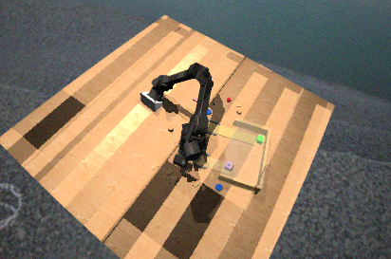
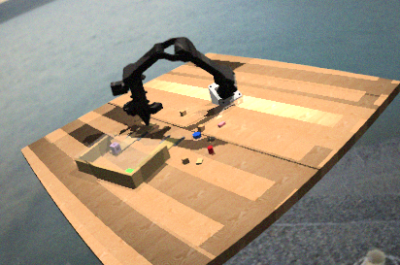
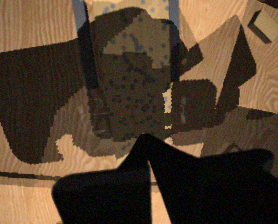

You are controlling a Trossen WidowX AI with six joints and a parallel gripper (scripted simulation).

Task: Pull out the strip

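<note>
My gripper tip is 90 mm short of the tan speckled strip and 40 mm to the right of it. The rest, counted from my gripper tip: pink block 290 mm to the left, 170 mm behind; red block 410 mm to the left, 30 mm behind, 10 mm above.
</note>
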